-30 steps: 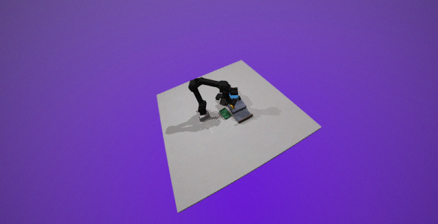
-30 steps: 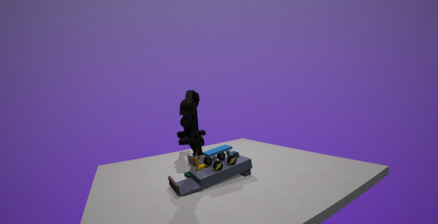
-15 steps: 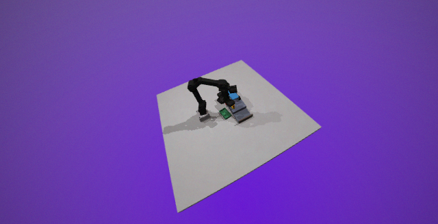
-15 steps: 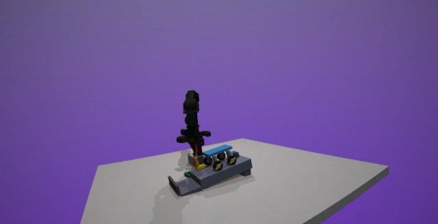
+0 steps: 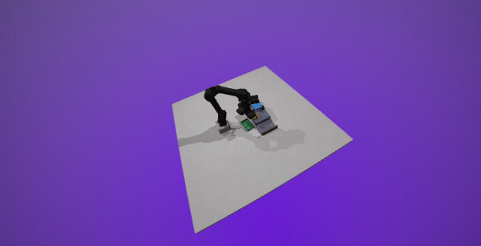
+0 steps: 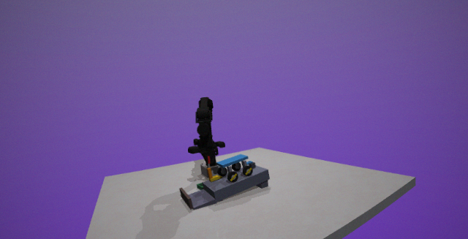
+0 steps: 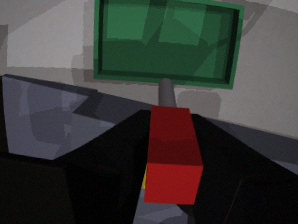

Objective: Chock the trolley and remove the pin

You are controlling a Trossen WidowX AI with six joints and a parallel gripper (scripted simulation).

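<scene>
Right now the yellow chock is 7 cm ahead of my gripper tip, 4 cm below it and 1 cm to the left of it. Round my gripper tip: red-headed stop pin right at my gripper tip; blue trolley 10 cm to the left, 10 cm ahead, 2 cm below; brown lip 14 cm to the right, 14 cm ahead, 10 cm below.
</scene>
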